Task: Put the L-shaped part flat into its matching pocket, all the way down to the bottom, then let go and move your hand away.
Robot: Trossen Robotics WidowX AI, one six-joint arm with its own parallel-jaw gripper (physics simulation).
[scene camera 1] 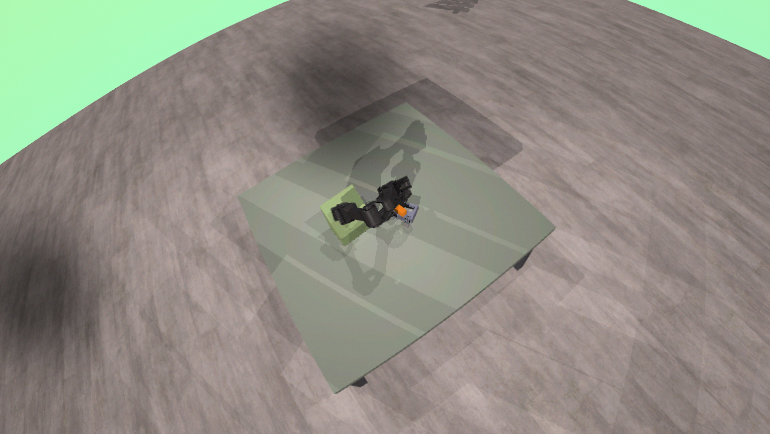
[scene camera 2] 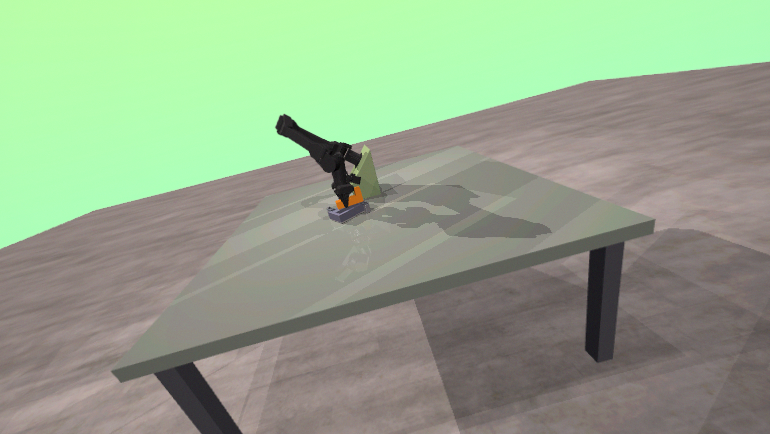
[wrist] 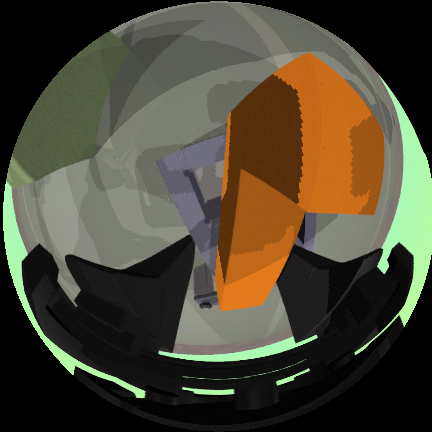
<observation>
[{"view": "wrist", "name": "gripper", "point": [231,241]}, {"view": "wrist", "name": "orange L-shaped part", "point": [302,140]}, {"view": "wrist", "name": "grey pocket block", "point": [204,294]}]
</observation>
